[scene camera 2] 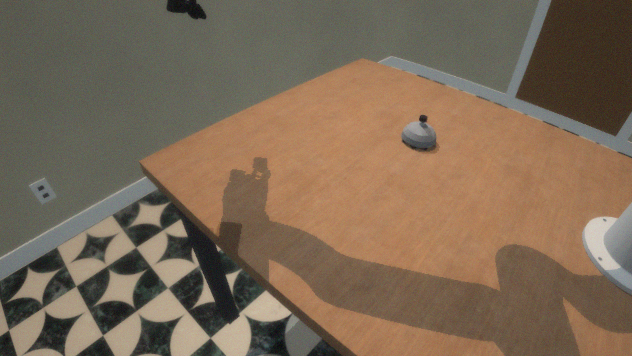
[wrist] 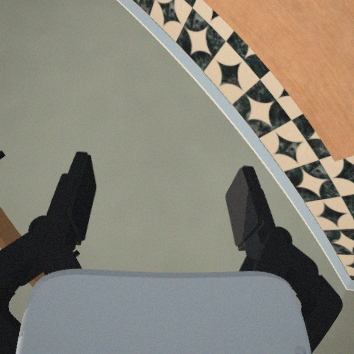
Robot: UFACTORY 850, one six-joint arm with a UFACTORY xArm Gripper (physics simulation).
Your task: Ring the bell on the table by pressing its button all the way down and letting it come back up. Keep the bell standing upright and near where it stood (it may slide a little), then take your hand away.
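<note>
The bell is a grey dome with a black button on top. It stands upright on the wooden table, right of centre in the scene view. The bell does not show in the wrist view. My gripper is open, with its two black fingers wide apart and the wall behind them. In the scene view a small black part of the gripper shows at the top edge, high up and well away to the left of the bell; its fingertips are too small to tell apart there.
The arm's white base stands at the table's right side. The arm's shadow falls across the near part of the table. Walls, a brown door and a checkered floor surround the table. A wooden board shows at the left of the wrist view.
</note>
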